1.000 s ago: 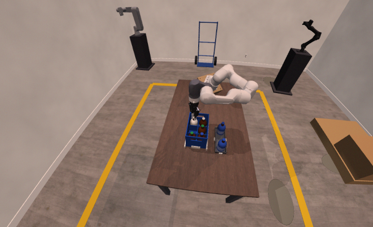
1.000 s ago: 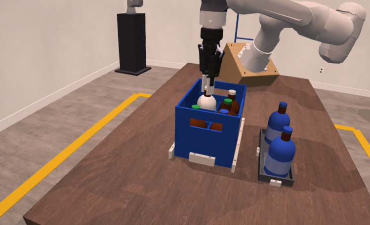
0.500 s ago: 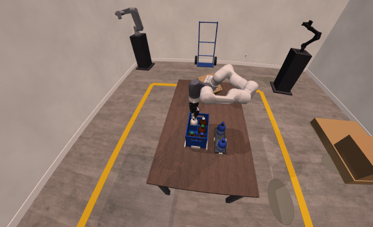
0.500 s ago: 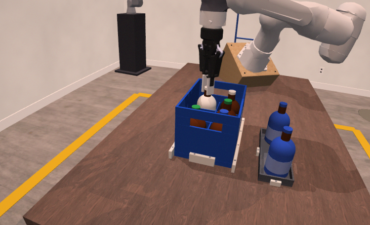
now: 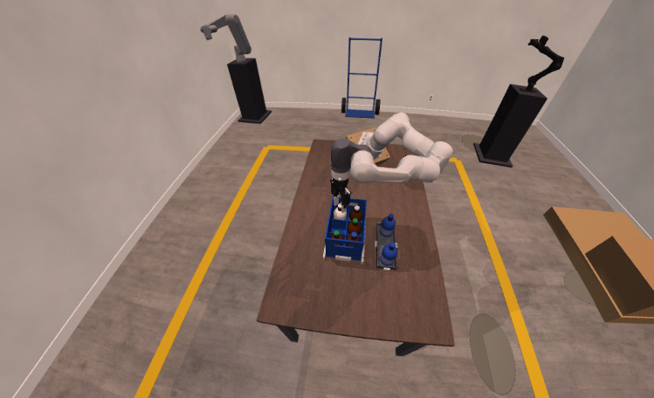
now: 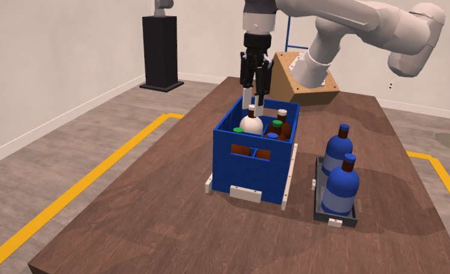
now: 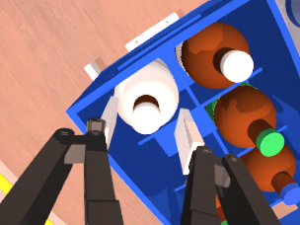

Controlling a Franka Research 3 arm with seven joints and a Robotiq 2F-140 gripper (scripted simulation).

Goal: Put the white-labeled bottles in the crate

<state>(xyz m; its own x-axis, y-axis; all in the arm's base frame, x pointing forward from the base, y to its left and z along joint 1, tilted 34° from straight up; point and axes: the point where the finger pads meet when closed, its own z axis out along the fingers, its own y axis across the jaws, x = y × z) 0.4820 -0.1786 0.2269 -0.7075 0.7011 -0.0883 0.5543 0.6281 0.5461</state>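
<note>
The white-labeled bottle is 9 cm below my hand. Round my hand: blue-labeled bottle: 17 cm ahead, 29 cm to the left, 9 cm below; then blue crate: 8 cm ahead, 5 cm to the left, 9 cm below.
</note>
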